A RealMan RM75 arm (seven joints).
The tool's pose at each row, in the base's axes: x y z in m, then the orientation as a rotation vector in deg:
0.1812, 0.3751, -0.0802, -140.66, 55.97, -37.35
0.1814, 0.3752, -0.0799, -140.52, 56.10, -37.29
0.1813, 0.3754, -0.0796, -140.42, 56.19, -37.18
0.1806, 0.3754, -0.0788, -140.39, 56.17, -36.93
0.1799, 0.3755, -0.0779, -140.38, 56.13, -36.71
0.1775, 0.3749, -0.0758, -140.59, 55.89, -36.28
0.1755, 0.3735, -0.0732, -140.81, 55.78, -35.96
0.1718, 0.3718, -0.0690, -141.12, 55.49, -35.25
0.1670, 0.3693, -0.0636, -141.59, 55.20, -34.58
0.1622, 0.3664, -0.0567, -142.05, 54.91, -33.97
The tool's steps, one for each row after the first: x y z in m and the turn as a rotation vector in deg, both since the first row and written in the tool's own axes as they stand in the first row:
0.0001, -0.0003, -0.0001, 0.06, -0.02, 0.15
0.0000, -0.0006, -0.0004, 0.09, -0.09, 0.26
-0.0002, -0.0006, -0.0014, 0.11, -0.27, 0.31
-0.0005, -0.0008, -0.0025, 0.12, -0.44, 0.34
-0.0011, -0.0003, -0.0056, 0.02, -0.78, 0.20
-0.0007, 0.0003, -0.0091, -0.14, -1.02, 0.10
-0.0007, 0.0011, -0.0149, -0.33, -1.56, -0.06
-0.0006, 0.0024, -0.0225, -0.65, -2.05, -0.29
0.0003, 0.0032, -0.0313, -0.97, -2.50, -0.54

